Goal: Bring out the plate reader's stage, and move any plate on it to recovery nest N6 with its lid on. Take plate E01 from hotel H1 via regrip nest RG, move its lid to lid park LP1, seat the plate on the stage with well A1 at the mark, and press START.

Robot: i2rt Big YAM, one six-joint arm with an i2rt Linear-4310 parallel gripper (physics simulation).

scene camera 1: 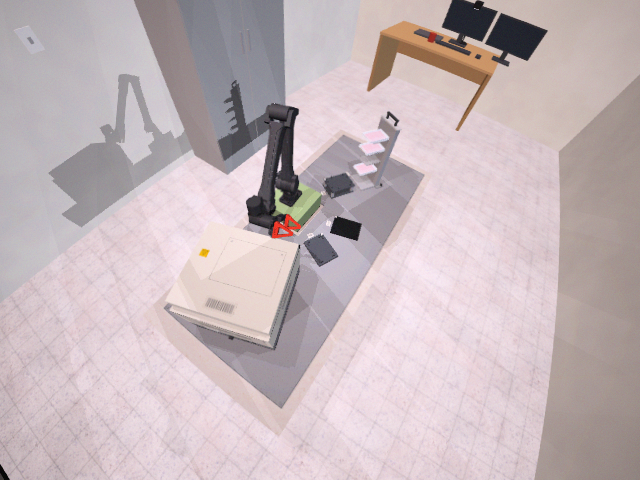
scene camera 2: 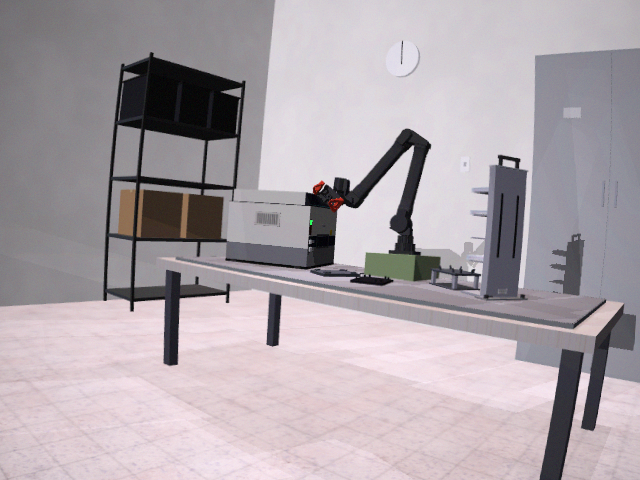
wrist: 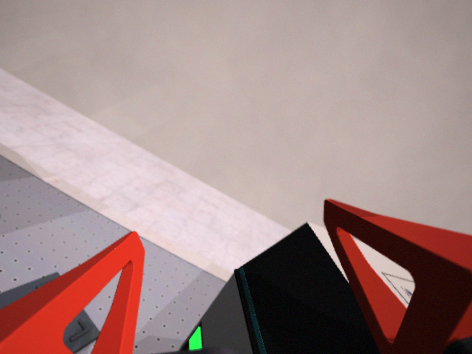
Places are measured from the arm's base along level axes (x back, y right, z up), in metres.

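Where they show: gripper, fingertip midpoint: (scene camera 1: 297,230) (scene camera 2: 321,194) (wrist: 231,226); arm's base at its link origin: (scene camera 1: 290,197) (scene camera 2: 404,254).
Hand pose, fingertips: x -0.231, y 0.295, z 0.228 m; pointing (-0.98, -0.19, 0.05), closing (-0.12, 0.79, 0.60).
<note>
Each offset is from my fingertips to the top centre of the thing. "pt": to the spot under its first point.
The cream and grey plate reader @(dx +0.092, dy +0.263, dz +0.005 m) (scene camera 1: 248,258) (scene camera 2: 268,227) stands at one end of the table. Its dark sloping panel @(pt dx +0.000, dy +0.053, dz -0.017 m) (wrist: 300,290) and green light @(pt dx -0.020, dy +0.029, dz -0.117 m) (wrist: 196,339) (scene camera 2: 311,222) show. No stage shows outside it. My gripper (scene camera 1: 286,227) (scene camera 2: 327,196) (wrist: 231,226) is open and empty, at the reader's upper edge on the robot's side; contact cannot be told. The hotel (scene camera 1: 388,149) (scene camera 2: 504,232) stands upright at the other end. Pale plates @(dx -0.034, dy -0.740, dz +0.045 m) (scene camera 1: 375,135) @(dx -0.034, dy -0.740, dz -0.033 m) (scene camera 1: 371,148) @(dx -0.034, dy -0.740, dz -0.190 m) (scene camera 1: 364,168) lie on its shelves. Their labels, lids and well A1 are too small to read.
A raised dark stand (scene camera 1: 338,183) (scene camera 2: 454,272) is between the hotel and the green robot base (scene camera 1: 310,205) (scene camera 2: 390,265). A black holder @(dx -0.118, dy -0.341, dz -0.300 m) (scene camera 1: 345,228) (scene camera 2: 371,280) and a flat dark grey holder @(dx -0.063, dy -0.141, dz -0.302 m) (scene camera 1: 320,249) (scene camera 2: 336,272) lie before the base. Their labels are unreadable.
</note>
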